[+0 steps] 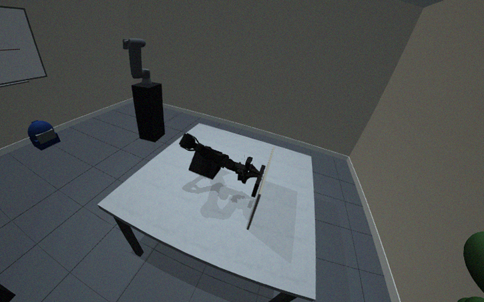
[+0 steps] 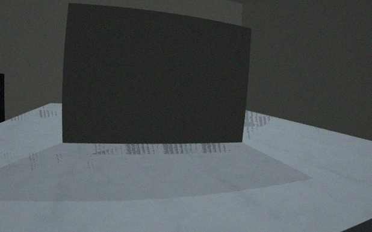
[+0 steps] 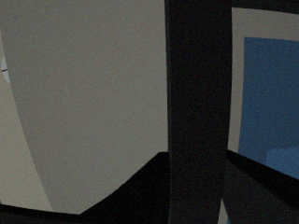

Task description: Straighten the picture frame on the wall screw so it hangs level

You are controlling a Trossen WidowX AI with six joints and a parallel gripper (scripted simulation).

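The picture frame is 50 mm below my gripper tip, 10 mm to the left of it and 10 mm ahead of it. The rest, counted from my gripper tip: wall panel 70 mm below, 20 mm ahead.
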